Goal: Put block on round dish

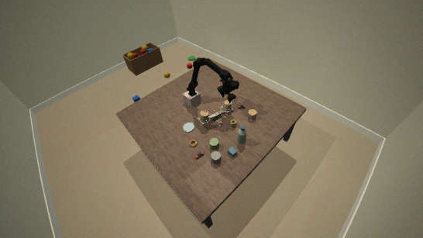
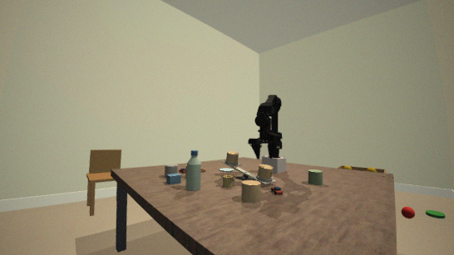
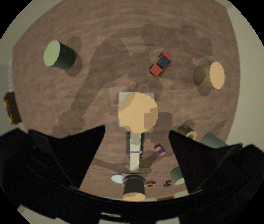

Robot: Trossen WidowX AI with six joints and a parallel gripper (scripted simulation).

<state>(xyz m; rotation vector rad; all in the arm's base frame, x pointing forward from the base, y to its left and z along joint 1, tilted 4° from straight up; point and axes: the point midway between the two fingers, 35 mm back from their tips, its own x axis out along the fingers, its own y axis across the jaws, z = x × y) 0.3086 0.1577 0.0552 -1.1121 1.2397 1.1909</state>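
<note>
Right now my gripper tip is 70 mm above the tan cup and 20 mm to the right of it. The rest, counted from my gripper tip: grey-blue block 90 mm below; then small balance 130 mm to the right, 100 mm below, 10 mm ahead; then yellow ring 170 mm ahead, 100 mm below, 80 mm to the right.
</note>
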